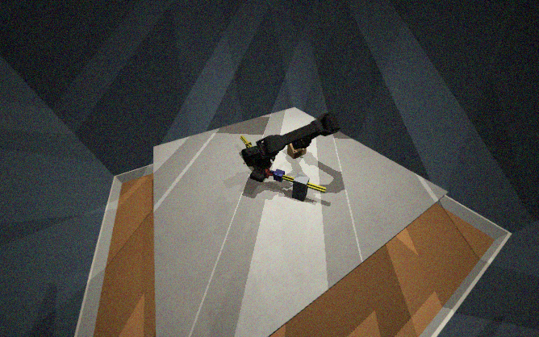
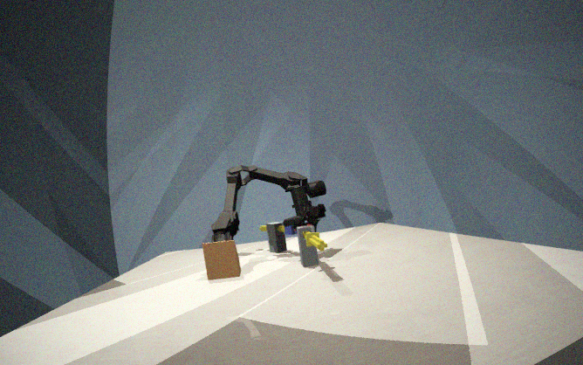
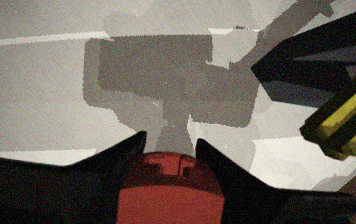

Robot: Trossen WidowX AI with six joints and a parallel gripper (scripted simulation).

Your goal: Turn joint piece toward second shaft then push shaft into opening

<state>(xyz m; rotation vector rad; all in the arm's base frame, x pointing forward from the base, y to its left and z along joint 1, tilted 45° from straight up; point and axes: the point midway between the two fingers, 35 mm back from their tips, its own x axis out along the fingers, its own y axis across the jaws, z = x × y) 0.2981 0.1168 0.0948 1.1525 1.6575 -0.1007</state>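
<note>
The red joint piece lies 20 mm behind my gripper tip, 20 mm to the left of it and 40 mm above it.
</note>
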